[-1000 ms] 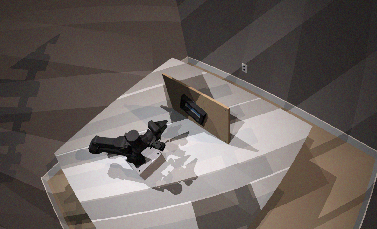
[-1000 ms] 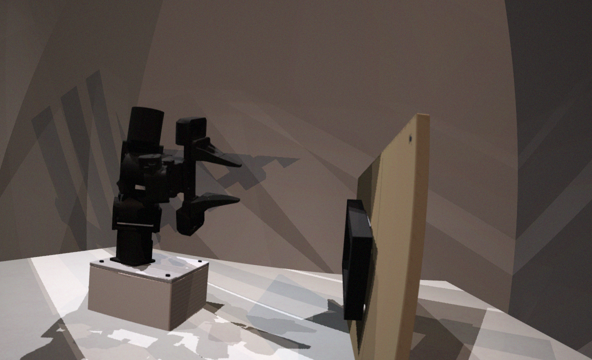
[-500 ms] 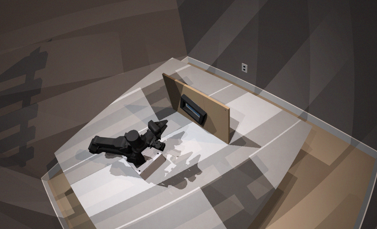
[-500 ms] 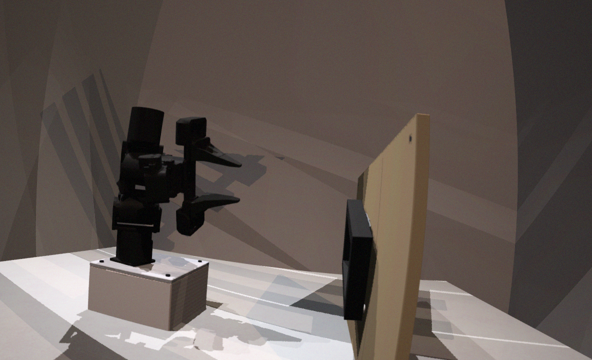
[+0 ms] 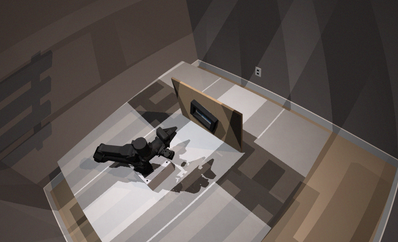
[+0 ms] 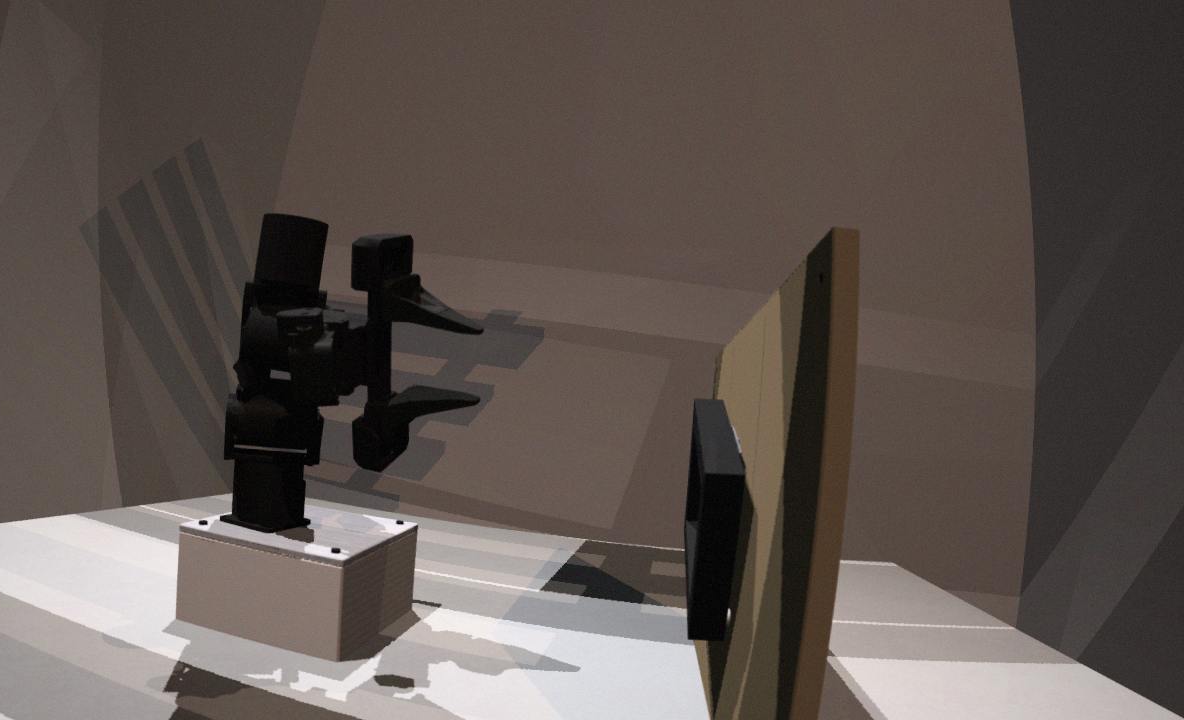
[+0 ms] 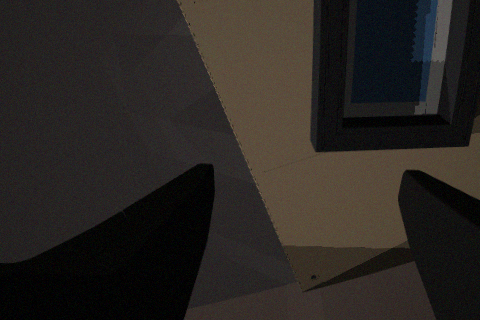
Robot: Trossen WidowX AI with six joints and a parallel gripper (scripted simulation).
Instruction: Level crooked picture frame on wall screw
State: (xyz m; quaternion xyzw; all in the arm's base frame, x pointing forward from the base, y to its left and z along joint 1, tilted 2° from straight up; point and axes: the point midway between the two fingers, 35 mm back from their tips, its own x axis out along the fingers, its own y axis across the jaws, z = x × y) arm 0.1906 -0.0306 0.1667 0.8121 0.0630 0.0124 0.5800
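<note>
The picture frame is 19 cm ahead of my gripper tip, 4 cm to the left of it and 9 cm below it. Round my gripper tip: wooden board: 20 cm ahead, 4 cm to the left, 10 cm below.
</note>
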